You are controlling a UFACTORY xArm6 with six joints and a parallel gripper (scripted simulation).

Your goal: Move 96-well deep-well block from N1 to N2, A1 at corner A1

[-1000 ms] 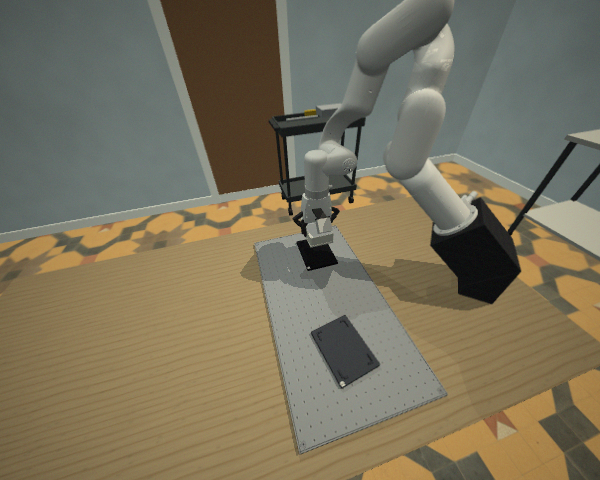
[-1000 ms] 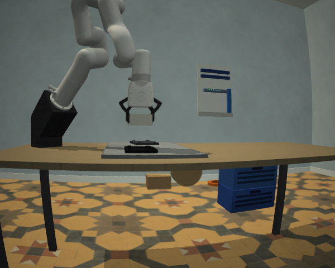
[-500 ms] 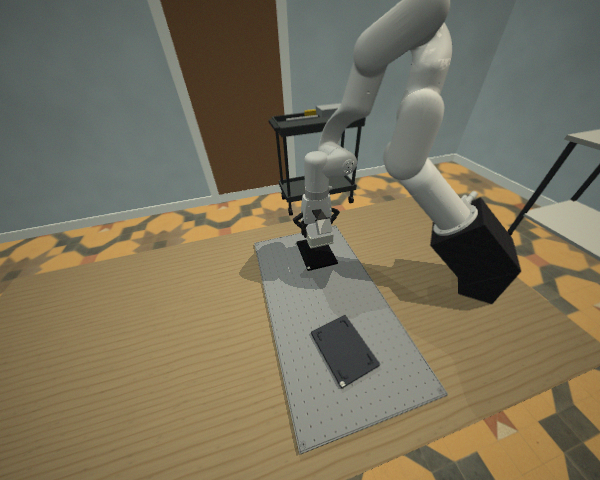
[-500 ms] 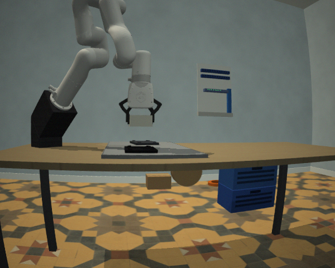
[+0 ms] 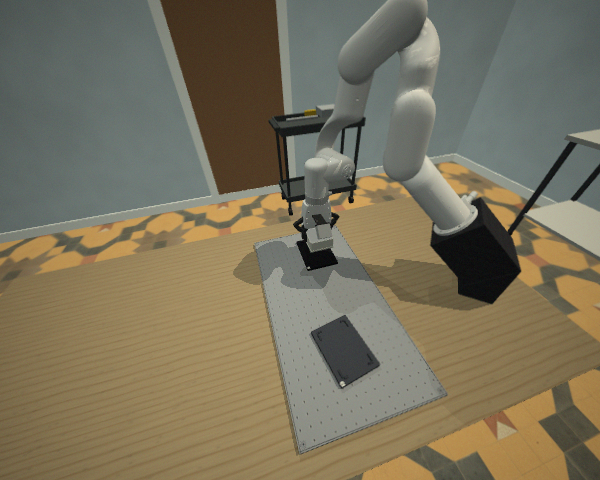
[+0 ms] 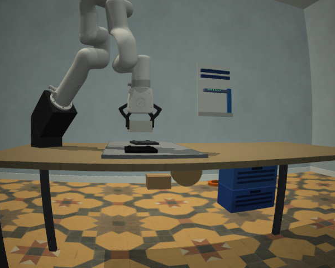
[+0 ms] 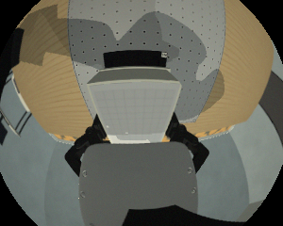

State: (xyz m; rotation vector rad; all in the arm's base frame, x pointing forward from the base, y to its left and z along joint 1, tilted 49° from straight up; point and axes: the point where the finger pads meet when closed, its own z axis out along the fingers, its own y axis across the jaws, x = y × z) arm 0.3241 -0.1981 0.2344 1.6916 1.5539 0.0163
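Right now the black plate nest N2 is 9 cm below my hand. Also, from my hand: white corner mark: 7 cm ahead, 6 cm to the left, 8 cm below; then white deep-well block: right at my hand; then black plate nest N1: 15 cm ahead, 35 cm to the left, 9 cm below.
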